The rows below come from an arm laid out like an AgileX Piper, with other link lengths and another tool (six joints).
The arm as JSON. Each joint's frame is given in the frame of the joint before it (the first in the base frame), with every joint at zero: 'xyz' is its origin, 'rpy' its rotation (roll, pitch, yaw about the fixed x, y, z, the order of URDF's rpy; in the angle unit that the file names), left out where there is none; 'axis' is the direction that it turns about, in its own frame. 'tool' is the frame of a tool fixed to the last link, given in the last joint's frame.
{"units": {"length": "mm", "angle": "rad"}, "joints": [
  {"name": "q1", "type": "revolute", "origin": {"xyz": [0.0, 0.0, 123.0]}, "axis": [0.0, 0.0, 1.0]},
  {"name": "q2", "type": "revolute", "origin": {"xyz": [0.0, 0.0, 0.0]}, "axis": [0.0, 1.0, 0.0]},
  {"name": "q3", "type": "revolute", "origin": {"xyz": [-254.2, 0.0, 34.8]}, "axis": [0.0, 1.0, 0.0]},
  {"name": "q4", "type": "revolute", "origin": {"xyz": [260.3, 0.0, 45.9]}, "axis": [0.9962, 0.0, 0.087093]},
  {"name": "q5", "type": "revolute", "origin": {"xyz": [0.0, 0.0, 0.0]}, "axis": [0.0, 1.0, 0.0]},
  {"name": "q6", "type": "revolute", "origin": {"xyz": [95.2, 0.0, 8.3]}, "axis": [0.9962, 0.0, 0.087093]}
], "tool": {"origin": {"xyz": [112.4, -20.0, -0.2], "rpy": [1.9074, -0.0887, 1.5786]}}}
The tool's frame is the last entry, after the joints.
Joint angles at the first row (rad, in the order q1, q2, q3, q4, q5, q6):
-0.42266 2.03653 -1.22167 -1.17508 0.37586 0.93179
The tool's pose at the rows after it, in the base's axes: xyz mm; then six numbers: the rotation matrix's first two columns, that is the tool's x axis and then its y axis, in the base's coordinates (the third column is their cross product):
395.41 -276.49 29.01 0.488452 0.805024 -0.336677 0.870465 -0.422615 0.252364
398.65 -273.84 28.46 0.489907 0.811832 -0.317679 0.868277 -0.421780 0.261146
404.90 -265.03 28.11 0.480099 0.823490 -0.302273 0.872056 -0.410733 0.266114
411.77 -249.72 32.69 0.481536 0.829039 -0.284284 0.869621 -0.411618 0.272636
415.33 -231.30 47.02 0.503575 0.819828 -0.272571 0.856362 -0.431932 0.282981
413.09 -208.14 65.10 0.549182 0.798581 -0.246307 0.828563 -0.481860 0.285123
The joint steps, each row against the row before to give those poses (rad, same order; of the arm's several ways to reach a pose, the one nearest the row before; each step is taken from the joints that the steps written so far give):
-0.00001 -0.00001 -0.00173 -0.00110 -0.00450 0.00182
0.00095 0.00001 -0.00001 0.00406 -0.01815 0.00809
0.01766 -0.00090 0.00003 0.01055 -0.01052 0.00214
0.03842 -0.01449 -0.00004 0.03669 0.01622 -0.00005
0.05506 -0.03900 0.00005 0.05629 0.05929 0.00044
0.06622 -0.05615 -0.00001 0.09154 0.09211 0.00000

